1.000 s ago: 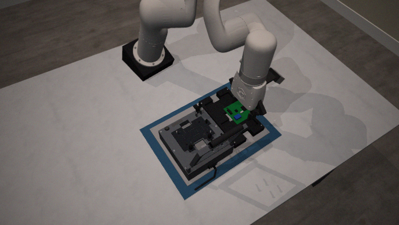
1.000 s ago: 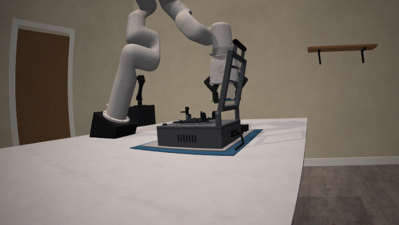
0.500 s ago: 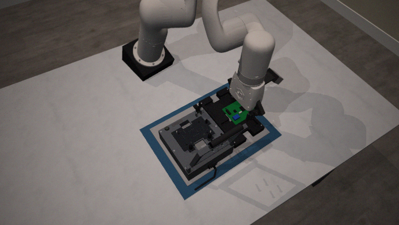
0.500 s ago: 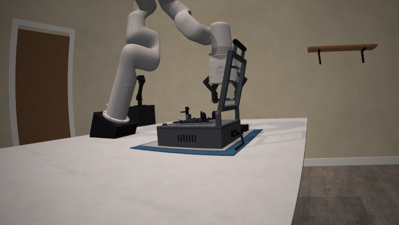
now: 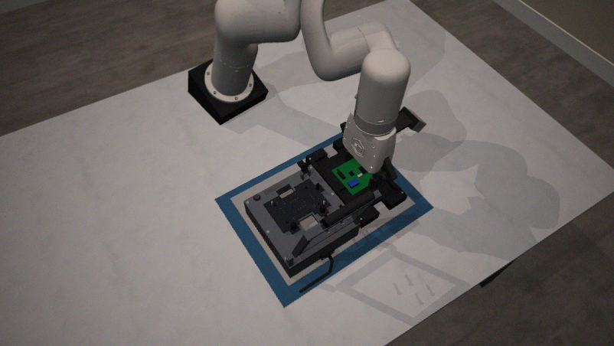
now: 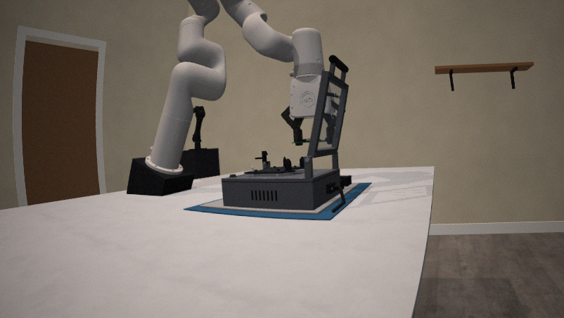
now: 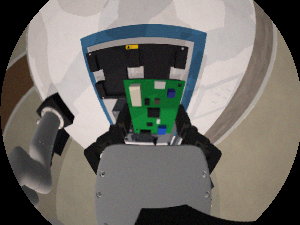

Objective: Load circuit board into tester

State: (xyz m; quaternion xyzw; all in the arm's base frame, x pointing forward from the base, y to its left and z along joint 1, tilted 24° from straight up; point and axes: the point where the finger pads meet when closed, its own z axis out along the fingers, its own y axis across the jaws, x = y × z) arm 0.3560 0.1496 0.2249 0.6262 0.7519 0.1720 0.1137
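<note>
Now: the tester 20 mm ahead of my hand, 100 mm to the right of it and 10 mm below it. Also, from my hand: lid: 120 mm ahead, 120 mm to the right, 60 mm above; then pin plate: 140 mm to the right, 50 mm below; then green circuit board: right at my hand.
</note>
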